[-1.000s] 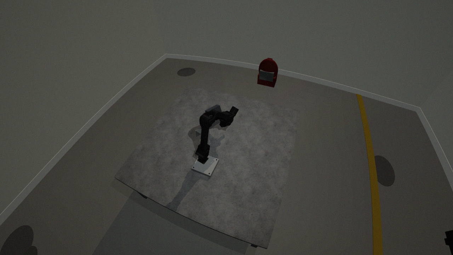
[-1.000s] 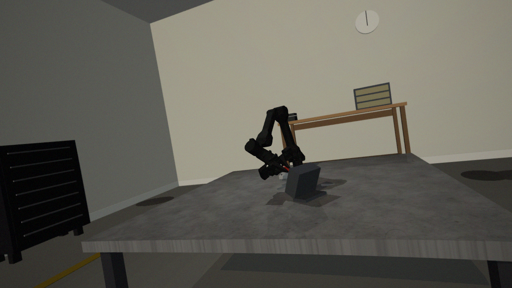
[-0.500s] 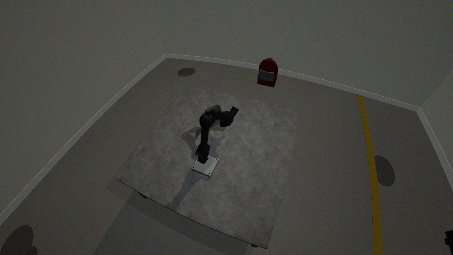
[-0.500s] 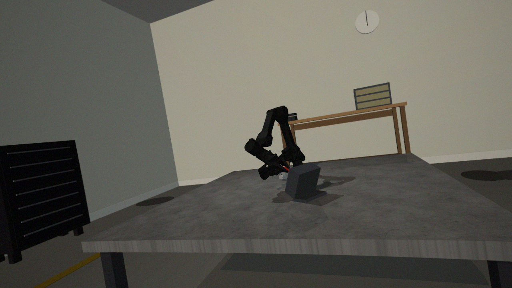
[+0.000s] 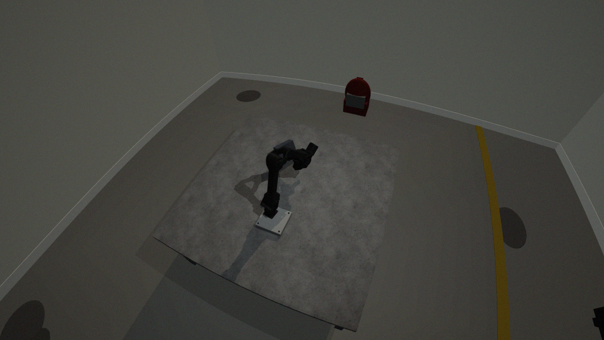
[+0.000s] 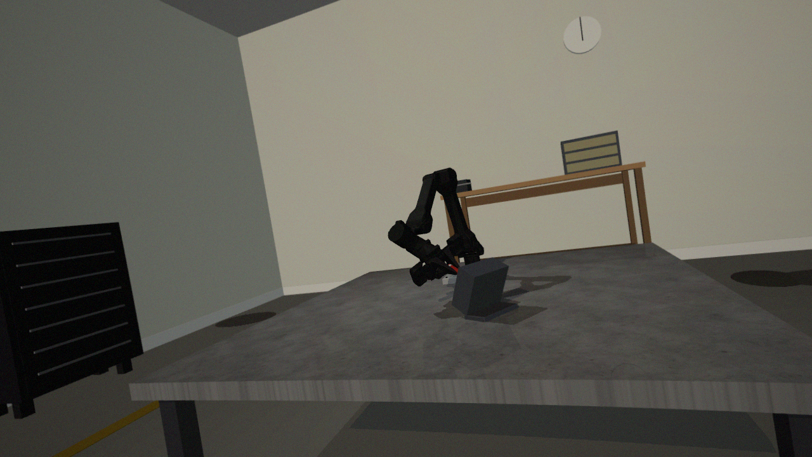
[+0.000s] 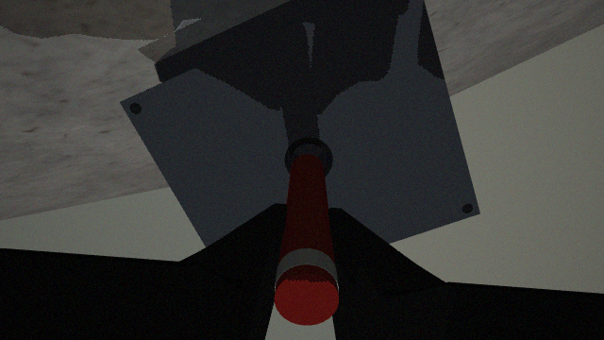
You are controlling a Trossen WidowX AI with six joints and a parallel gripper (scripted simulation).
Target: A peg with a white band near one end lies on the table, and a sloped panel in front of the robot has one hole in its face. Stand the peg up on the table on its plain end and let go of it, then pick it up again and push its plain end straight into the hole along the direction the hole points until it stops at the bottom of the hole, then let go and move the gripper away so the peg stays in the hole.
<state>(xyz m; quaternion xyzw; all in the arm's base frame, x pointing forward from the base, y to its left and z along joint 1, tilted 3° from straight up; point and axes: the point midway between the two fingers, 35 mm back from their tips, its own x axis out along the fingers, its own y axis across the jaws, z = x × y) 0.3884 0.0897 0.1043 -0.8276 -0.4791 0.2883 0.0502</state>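
Now: the red peg 1 cm behind my gripper tip, 1 cm to the right of it and 1 cm above it. From my gripper tip the other things lie so: grey sloped panel 3 cm ahead, 6 cm to the left, 3 cm below.
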